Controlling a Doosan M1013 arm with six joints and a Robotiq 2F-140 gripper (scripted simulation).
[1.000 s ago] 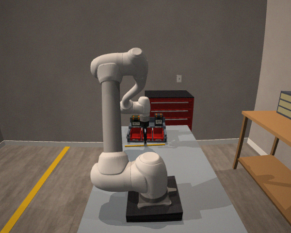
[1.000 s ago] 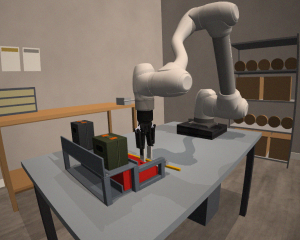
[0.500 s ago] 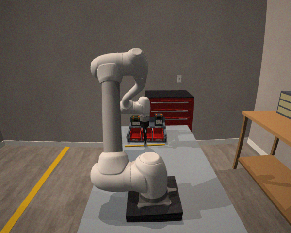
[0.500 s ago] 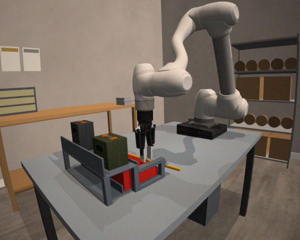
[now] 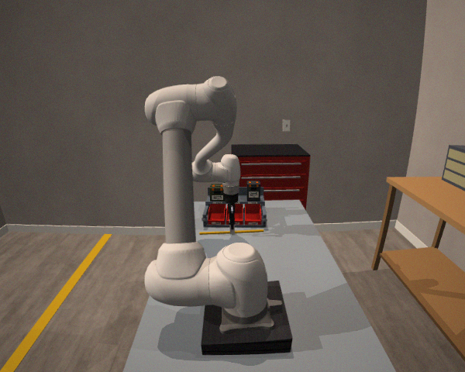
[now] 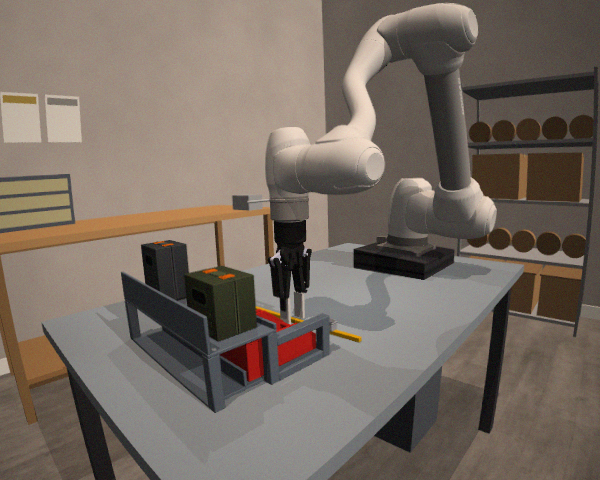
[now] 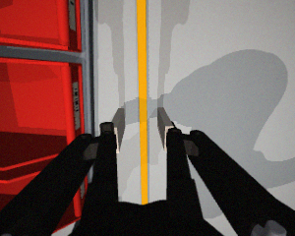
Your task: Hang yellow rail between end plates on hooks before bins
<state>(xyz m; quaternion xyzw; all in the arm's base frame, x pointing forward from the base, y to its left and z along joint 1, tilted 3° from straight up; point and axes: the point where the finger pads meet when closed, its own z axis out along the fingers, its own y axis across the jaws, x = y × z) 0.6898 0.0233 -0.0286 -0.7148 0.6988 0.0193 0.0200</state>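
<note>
Now: the yellow rail 30 mm below my hand. Also, from my hand: green box 270 mm ahead, 110 mm above, 80 mm to the left; then dark box 240 mm ahead, 150 mm to the right, 120 mm above.
</note>
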